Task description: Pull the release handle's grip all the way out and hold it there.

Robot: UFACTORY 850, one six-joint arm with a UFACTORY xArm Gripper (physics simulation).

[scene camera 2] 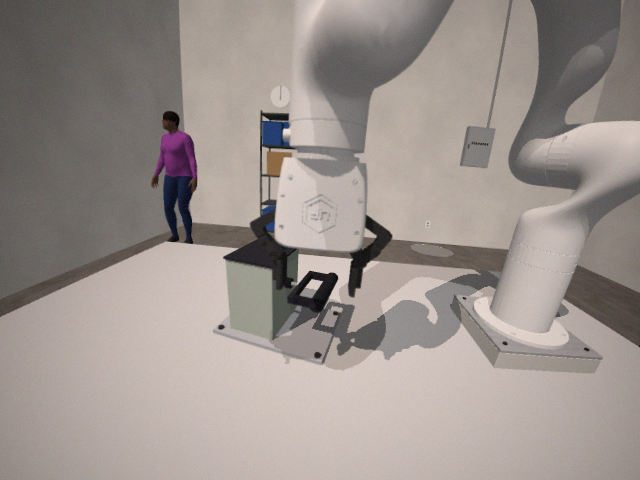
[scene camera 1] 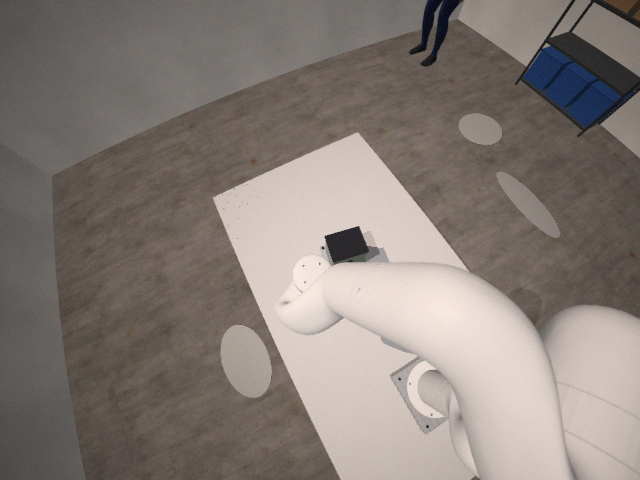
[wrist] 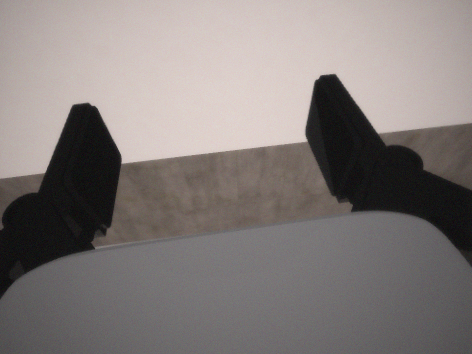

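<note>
The release handle is a black rectangular loop whose grip (scene camera 2: 325, 293) is the bar on its right side in scene camera 2. It stands out to the right of a pale green box (scene camera 2: 250, 297) (scene camera 1: 346, 244) with a black top. My gripper (scene camera 2: 318, 287) (wrist: 211, 117) is open and empty. In scene camera 2 its fingers point down and appear on either side of the loop; the left one overlaps the box, and the depth between fingers and grip is unclear. The arm hides the handle in scene camera 1. The handle does not show in the wrist view.
The box stands on a grey mounting plate (scene camera 2: 292, 347) on the white table (scene camera 1: 302, 186) (scene camera 2: 180, 403) (wrist: 210, 60). The robot's base plate (scene camera 1: 400, 387) (scene camera 2: 547, 364) is to its right in scene camera 2. A person (scene camera 2: 176, 155) and a shelf rack (scene camera 2: 261, 160) are in the background.
</note>
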